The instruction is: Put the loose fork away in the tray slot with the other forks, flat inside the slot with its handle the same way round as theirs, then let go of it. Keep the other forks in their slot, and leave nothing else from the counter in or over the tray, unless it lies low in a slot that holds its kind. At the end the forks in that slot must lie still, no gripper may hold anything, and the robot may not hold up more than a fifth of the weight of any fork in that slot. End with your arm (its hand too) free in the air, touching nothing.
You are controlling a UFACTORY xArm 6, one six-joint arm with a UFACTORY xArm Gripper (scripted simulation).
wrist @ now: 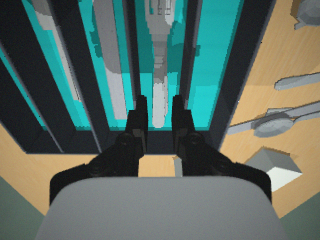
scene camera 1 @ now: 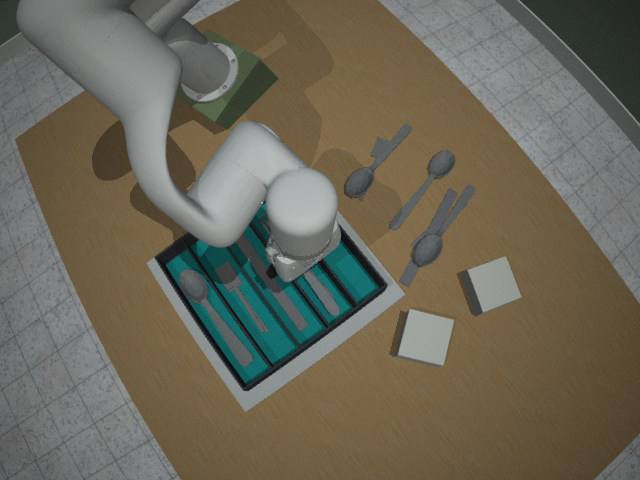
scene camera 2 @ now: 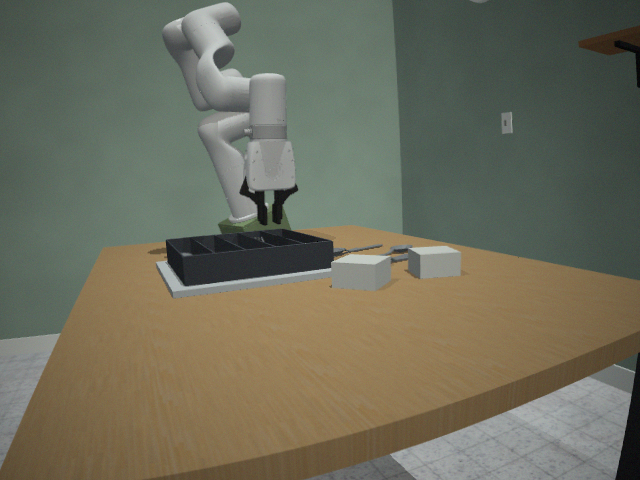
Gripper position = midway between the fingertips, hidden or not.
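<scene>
Visible: a tray (wrist: 31,68), a knife (scene camera 1: 290,309) and another knife (scene camera 1: 451,195). My gripper (scene camera 1: 302,260) is visible too; the wrist view also contains the gripper (wrist: 159,107).
</scene>
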